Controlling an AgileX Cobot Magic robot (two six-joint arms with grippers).
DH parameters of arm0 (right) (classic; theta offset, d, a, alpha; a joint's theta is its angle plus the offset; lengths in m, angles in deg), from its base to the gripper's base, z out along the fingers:
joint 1: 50.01 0.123 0 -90
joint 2: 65.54 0 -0.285 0
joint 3: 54.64 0 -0.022 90
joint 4: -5.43 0.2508 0 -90
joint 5: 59.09 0 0.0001 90
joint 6: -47.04 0.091 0 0
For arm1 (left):
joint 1: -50.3 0.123 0 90
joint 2: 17.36 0 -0.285 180
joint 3: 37.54 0 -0.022 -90
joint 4: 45.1 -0.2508 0 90
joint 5: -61.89 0 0.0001 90
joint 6: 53.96 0.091 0 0
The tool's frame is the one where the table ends.
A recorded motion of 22 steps. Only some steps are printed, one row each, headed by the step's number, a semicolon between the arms.
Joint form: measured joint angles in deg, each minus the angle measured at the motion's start. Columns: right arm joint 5, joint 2, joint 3, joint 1, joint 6, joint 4; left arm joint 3, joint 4, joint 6, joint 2, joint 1, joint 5.
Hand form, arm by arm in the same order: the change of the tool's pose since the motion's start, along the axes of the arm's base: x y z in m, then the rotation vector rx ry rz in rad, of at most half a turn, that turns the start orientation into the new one. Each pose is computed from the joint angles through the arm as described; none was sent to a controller.
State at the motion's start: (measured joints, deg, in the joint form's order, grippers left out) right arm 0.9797 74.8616 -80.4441 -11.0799 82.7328 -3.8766; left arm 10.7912 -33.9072 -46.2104 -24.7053 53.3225 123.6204
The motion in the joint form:
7: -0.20 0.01 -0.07 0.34 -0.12 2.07; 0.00 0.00 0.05 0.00 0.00 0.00
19: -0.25 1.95 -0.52 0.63 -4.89 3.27; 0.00 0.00 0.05 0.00 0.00 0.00
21: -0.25 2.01 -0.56 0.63 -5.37 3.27; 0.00 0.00 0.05 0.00 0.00 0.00
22: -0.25 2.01 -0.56 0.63 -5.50 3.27; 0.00 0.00 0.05 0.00 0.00 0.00
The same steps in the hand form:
7: -0.0032 0.0046 -0.0001 0.0282 0.0174 -0.0066; 0.0000 0.0000 0.0000 0.0008 -0.0001 -0.0004
19: -0.0046 0.0086 -0.0142 0.0152 0.0518 0.0716; 0.0000 0.0000 0.0000 0.0008 -0.0001 -0.0004
21: -0.0045 0.0087 -0.0145 0.0138 0.0523 0.0799; 0.0000 0.0000 0.0000 0.0008 -0.0001 -0.0004
22: -0.0045 0.0087 -0.0145 0.0135 0.0524 0.0821; 0.0000 0.0000 0.0000 0.0008 -0.0001 -0.0004

